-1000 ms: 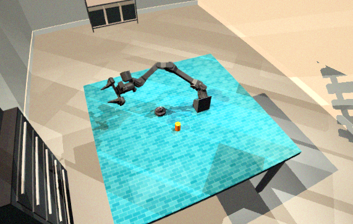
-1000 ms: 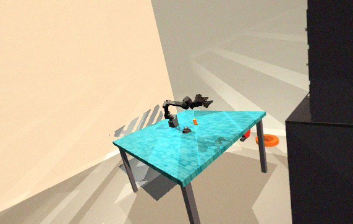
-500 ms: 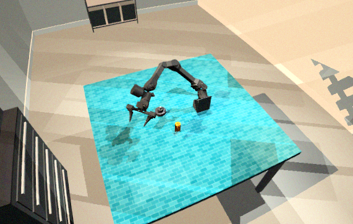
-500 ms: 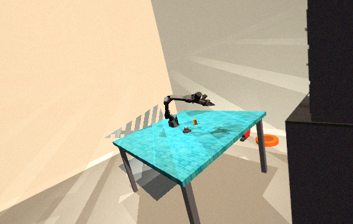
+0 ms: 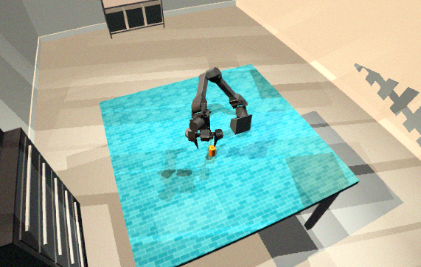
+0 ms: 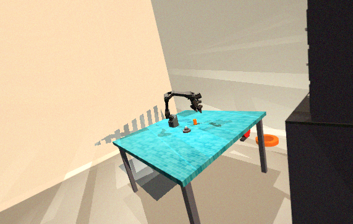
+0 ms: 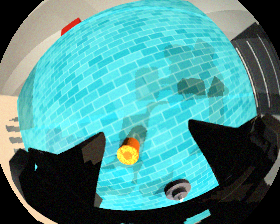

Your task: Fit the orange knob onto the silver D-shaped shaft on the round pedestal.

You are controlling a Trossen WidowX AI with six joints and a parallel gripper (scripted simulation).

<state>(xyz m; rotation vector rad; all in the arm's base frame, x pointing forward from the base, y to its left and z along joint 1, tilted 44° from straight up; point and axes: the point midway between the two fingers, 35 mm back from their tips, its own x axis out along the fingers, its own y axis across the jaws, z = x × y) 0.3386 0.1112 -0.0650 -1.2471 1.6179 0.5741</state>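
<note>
Right now my gripper tip is 90 mm above the orange knob, 60 mm past it and 40 mm to the left of it. The rest, counted from my gripper tip: round pedestal: 250 mm to the right, 100 mm below, 20 mm behind.
</note>
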